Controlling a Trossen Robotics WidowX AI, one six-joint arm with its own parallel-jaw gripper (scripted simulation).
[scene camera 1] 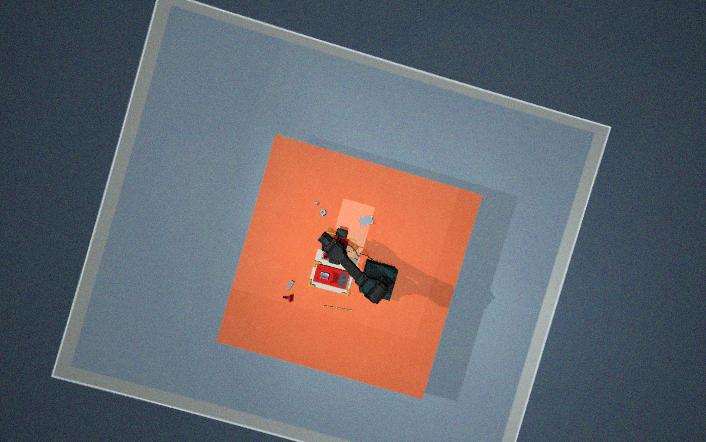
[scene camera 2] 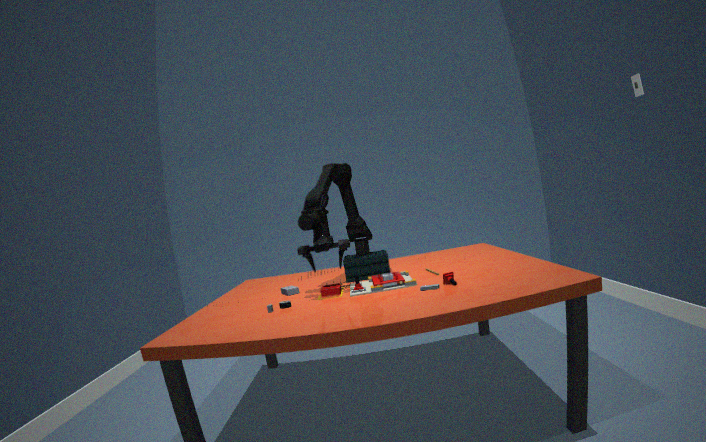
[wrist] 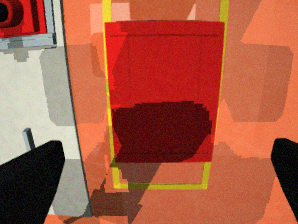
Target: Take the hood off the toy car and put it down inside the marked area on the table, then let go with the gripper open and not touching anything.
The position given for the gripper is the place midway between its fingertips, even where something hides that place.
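Observation:
A hood (wrist: pixel 164 76) is part of the scene, and so is the gripper (scene camera 2: pixel 327 270), which the wrist view shows too (wrist: pixel 169 150); the gripper is open and holds nothing.

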